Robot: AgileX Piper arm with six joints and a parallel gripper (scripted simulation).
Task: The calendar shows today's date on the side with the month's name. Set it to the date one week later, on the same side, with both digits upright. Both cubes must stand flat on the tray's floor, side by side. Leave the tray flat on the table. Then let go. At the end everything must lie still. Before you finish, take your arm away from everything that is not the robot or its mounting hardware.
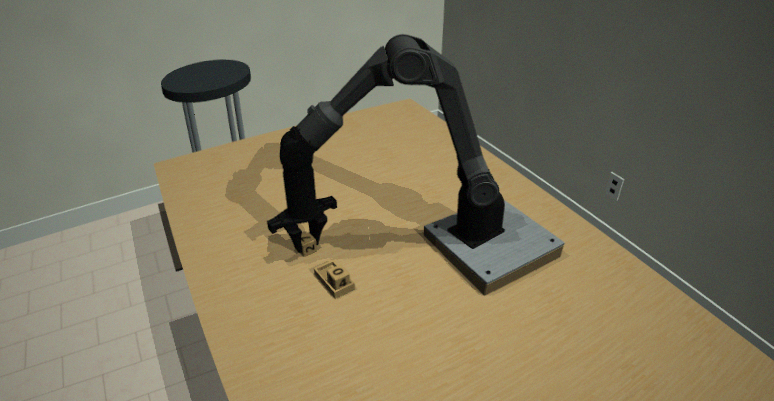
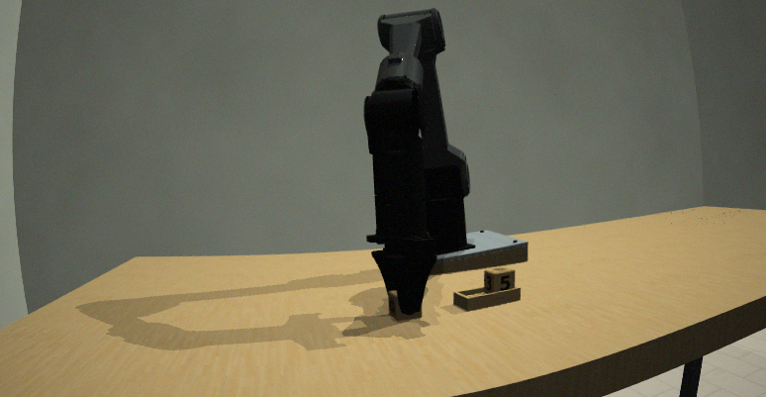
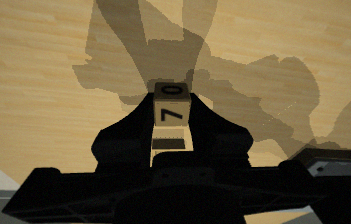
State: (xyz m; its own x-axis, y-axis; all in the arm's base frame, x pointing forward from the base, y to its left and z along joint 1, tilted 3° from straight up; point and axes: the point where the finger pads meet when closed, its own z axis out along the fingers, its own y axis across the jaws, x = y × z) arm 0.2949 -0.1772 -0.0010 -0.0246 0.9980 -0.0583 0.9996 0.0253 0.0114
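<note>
The small wooden tray is 11 cm to the left of my hand and 1 cm below it.
</note>
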